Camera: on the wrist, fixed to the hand. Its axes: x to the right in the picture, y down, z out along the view.
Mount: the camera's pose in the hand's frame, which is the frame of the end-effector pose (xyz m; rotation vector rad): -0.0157 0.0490 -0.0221 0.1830 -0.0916 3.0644
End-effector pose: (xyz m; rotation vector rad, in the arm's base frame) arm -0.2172 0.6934 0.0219 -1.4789 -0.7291 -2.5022
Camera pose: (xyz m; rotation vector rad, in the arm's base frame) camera -0.2090 0.6383 0.0160 -0.5883 0.9053 0.1515
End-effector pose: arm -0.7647 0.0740 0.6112 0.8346 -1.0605 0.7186
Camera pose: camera -0.8007 0.1159 0.6023 1.0765 1.0322 -1.9521
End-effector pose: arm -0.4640 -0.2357 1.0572 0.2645 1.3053 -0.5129
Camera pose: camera -0.4609 -0.1800 1.0619 1.7211 -0.3674 1.9018
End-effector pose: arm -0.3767 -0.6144 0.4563 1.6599 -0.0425 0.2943
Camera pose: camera -0.4054 -0.6006 0.5024 -0.1452 2.1413 -1.8579
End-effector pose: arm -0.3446 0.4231 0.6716 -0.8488 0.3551 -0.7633
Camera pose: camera -0.3453 0.4433 0.6194 0.4800 0.8996 2.0428
